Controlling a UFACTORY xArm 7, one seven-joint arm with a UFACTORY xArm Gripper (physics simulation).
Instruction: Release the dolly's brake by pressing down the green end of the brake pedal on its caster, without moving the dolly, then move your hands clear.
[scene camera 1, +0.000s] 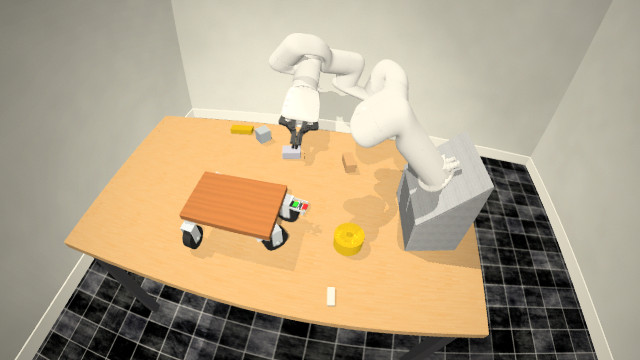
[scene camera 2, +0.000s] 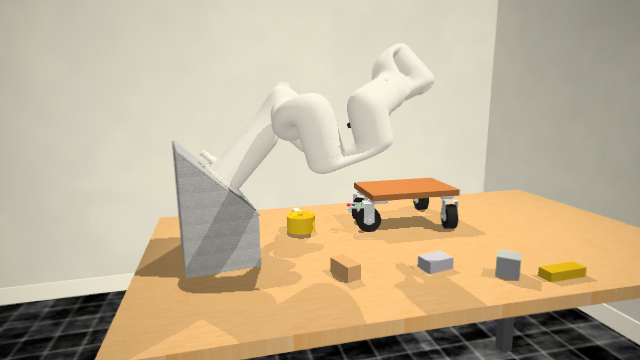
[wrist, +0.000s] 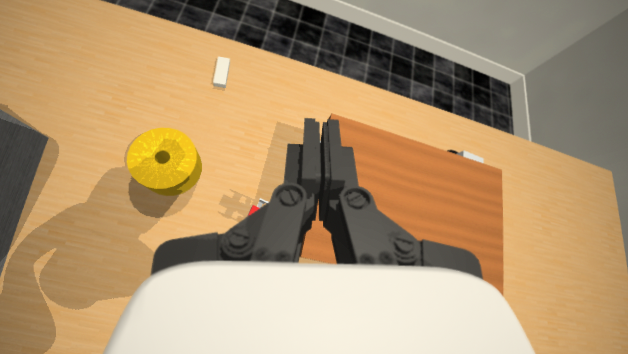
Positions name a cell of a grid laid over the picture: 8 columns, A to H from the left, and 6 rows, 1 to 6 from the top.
Observation:
I see my gripper (scene camera 1: D3), a yellow cylinder (scene camera 1: E4), a dolly (scene camera 1: D4) and a yellow bar (scene camera 2: H5).
The yellow cylinder is seen too in the wrist view (wrist: C3). The dolly is seen too in scene camera 2 (scene camera 2: E4) and in the wrist view (wrist: F4). My gripper is seen too in the wrist view (wrist: E3). The wrist view misses the yellow bar: it is out of frame.

